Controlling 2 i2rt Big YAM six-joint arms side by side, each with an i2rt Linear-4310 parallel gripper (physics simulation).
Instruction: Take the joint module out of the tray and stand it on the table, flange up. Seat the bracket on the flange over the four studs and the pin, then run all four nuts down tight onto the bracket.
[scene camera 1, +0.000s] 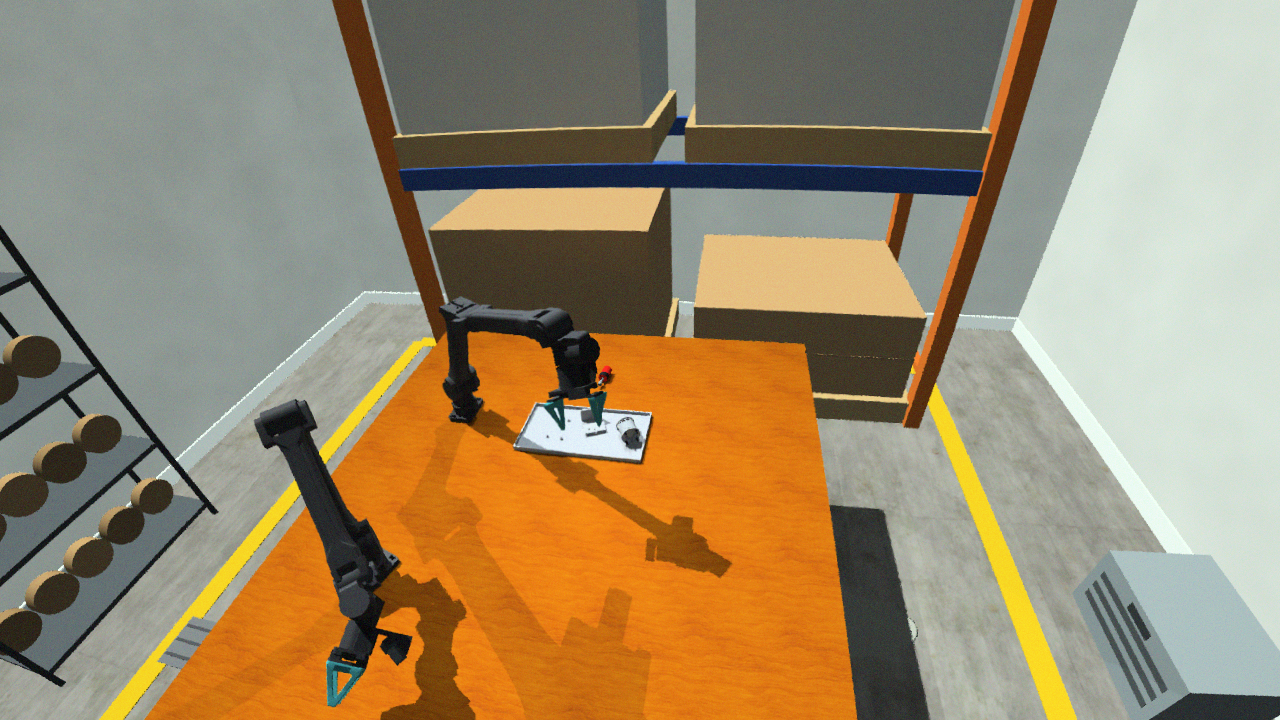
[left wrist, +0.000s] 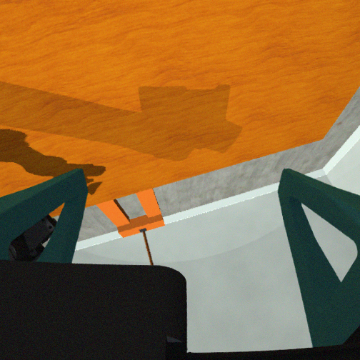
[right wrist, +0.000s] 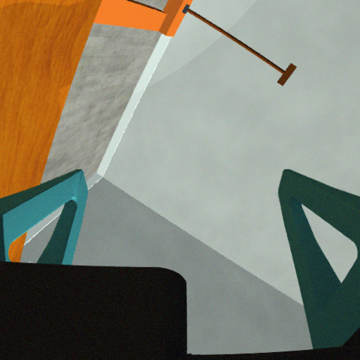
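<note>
The joint module (scene camera 1: 629, 432), white and dark, lies tilted at the right side of the white tray (scene camera 1: 529, 441). A grey block-like part (scene camera 1: 588, 415) and a small flat part (scene camera 1: 595, 431) are also in the tray, with several tiny dark pieces; I cannot tell which is the bracket or the nuts. My left gripper (scene camera 1: 580, 426) (left wrist: 182, 179) is open and empty. It points down and appears over the tray in the scene view, its height hard to tell. My right gripper (scene camera 1: 335, 702) (right wrist: 182, 180) is open and empty, at the lower left of the scene view, away from the tray.
A small red object (scene camera 1: 605, 373) shows beside the left wrist, behind the tray. The orange wooden table (scene camera 1: 733, 447) carries arm shadows. A rack (scene camera 1: 962, 286) with boxes stands behind it, a black shelf unit (scene camera 1: 125, 411) at the left, and a grey cabinet (scene camera 1: 1190, 617) at the right.
</note>
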